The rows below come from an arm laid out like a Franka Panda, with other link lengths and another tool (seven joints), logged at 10 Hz.
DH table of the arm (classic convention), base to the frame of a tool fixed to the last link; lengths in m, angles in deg. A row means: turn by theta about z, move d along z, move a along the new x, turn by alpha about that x. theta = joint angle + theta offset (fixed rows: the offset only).
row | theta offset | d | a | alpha
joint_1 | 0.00 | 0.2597 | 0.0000 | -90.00
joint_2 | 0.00 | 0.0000 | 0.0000 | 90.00
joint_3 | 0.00 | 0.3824 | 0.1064 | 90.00
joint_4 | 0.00 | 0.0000 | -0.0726 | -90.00
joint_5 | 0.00 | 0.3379 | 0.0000 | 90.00
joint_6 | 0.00 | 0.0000 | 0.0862 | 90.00
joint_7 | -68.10 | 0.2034 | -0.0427 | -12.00
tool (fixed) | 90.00 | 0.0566 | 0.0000 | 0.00
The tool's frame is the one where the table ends.
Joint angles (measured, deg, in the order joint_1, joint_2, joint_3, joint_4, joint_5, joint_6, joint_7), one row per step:
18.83, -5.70, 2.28, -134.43, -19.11, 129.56, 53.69
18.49, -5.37, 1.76, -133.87, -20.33, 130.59, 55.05
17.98, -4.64, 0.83, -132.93, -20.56, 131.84, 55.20
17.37, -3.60, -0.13, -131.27, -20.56, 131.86, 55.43
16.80, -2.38, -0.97, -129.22, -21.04, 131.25, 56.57
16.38, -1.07, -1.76, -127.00, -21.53, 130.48, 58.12
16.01, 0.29, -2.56, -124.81, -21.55, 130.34, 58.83
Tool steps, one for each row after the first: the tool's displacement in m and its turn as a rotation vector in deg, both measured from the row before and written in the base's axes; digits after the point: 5 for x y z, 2 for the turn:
0.00980, -0.00466, 0.00288, -0.01, -1.67, -1.13
0.01288, -0.00634, 0.00165, 0.66, -1.27, -1.09
0.01262, -0.00910, 0.00263, 0.31, -0.63, -1.78
0.01251, -0.00992, 0.00345, -0.19, -0.64, -2.38
0.01230, -0.00875, 0.00353, -0.22, -0.70, -2.63
0.01409, -0.00682, 0.00307, 0.21, -0.87, -1.88

